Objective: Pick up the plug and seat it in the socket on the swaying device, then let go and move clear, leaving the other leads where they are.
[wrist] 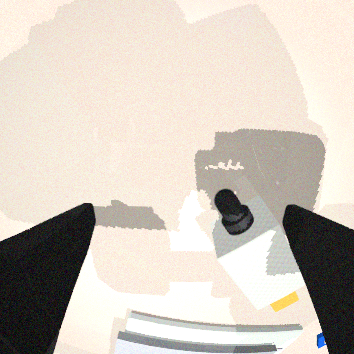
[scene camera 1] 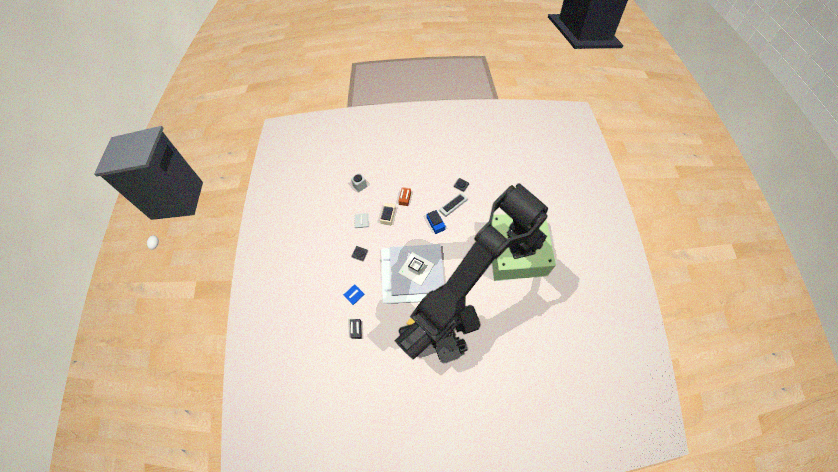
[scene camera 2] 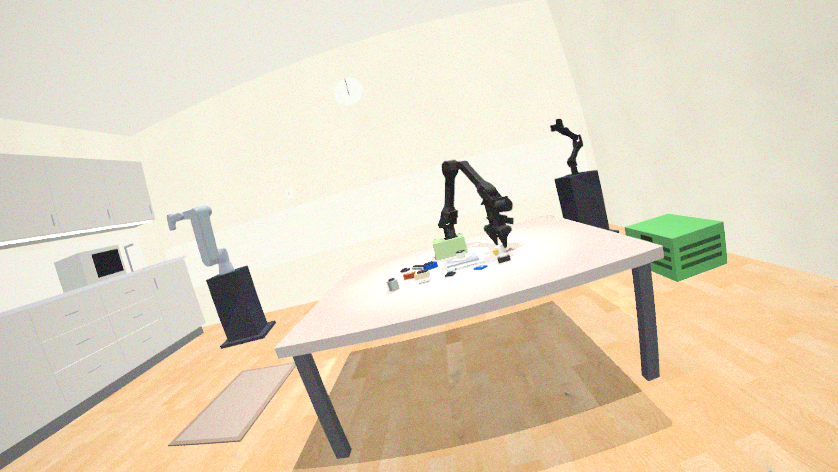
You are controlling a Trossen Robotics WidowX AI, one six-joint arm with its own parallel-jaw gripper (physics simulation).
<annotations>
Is my gripper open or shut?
Open.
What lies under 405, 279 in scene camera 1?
A white device.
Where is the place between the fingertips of my gripper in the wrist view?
192, 214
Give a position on a white device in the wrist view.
At 138, 326
</annotations>
